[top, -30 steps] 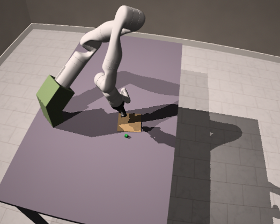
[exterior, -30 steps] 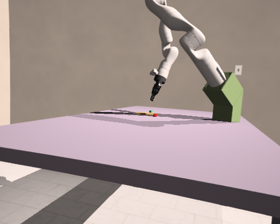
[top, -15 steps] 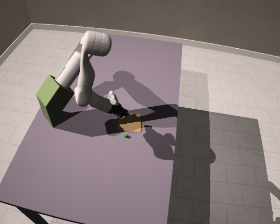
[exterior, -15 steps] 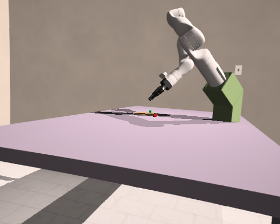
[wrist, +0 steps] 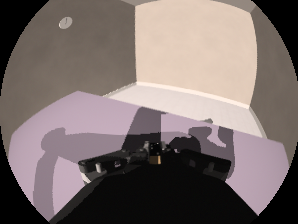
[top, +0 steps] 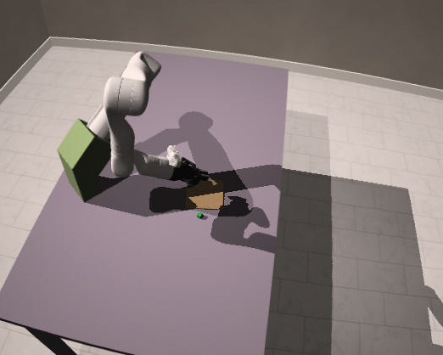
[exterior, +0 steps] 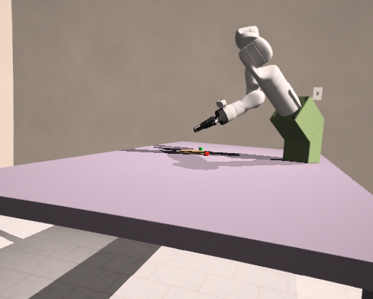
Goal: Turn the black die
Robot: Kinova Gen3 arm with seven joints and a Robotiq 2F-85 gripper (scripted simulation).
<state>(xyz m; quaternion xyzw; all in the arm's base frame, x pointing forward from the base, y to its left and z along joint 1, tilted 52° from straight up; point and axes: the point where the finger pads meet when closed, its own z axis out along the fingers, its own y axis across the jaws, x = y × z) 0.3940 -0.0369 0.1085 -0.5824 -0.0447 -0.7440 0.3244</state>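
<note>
My hand is 1 cm short of the tan mat, 1 cm to the right of it and 11 cm above it. The rest, counted from my hand: black die (1 cm ahead, 1 cm to the left, 1 cm below); then green die (3 cm ahead, 10 cm to the right, 11 cm below); then red die (9 cm behind, 7 cm to the left, 11 cm below).
</note>
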